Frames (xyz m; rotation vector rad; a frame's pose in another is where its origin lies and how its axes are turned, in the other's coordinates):
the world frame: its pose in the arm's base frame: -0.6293 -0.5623 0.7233 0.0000 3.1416 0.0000
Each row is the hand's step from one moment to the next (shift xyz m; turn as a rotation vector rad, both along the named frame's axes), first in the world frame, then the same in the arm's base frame.
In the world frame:
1: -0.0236 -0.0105 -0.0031 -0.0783 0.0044 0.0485
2: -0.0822 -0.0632 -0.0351 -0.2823 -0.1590 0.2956
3: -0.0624 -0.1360 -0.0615 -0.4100 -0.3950 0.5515
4: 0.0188 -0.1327 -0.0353 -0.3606 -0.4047 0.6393
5: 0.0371 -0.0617 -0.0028 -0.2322 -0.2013 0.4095
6: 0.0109 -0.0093 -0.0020 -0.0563 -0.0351 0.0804
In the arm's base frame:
1: 0.0236 -0.0105 0.0031 0.0783 0.0044 -0.0485
2: 0.0822 -0.0632 0.0351 0.2823 -0.1590 -0.2956
3: 0.0624 -0.1360 0.0615 0.4100 -0.3950 -0.5515
4: -0.0188 -0.1327 0.0353 0.3606 -0.4047 -0.6393
5: -0.0371 -0.0617 0.0028 0.2322 -0.2013 -0.4095
6: -0.0109 -0.0093 0.0020 0.0563 -0.0351 -0.0804

